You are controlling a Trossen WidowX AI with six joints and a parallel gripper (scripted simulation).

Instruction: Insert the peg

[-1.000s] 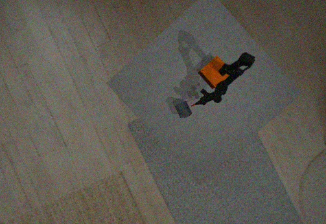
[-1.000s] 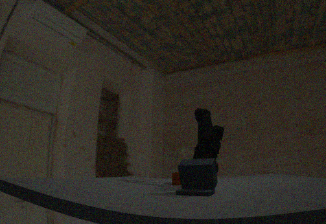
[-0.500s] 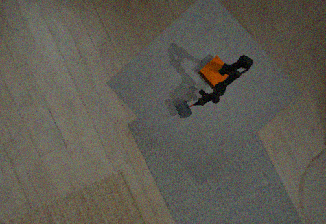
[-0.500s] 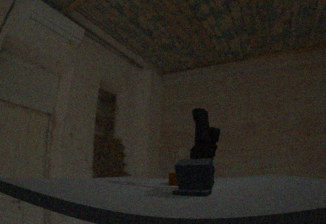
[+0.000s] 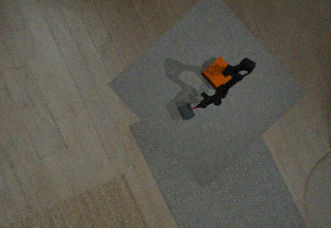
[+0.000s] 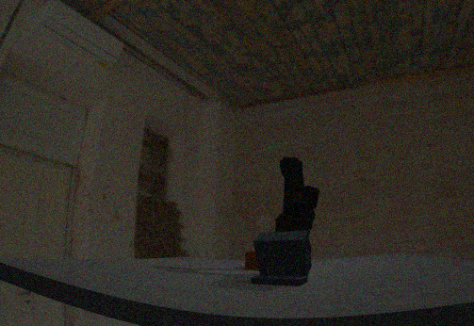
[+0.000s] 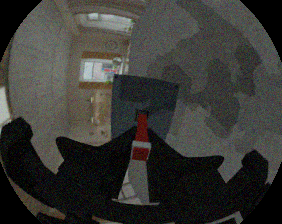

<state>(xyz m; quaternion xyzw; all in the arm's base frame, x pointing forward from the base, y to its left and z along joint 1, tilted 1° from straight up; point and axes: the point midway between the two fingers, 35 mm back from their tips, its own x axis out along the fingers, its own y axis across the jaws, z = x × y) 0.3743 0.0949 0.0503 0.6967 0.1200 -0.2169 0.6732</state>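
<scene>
Right now the red peg is 1 cm behind my gripper tip and 1 cm above it. Also, from my gripper tip: grey sloped panel block 7 cm ahead, 1 cm to the right, 3 cm below.
</scene>
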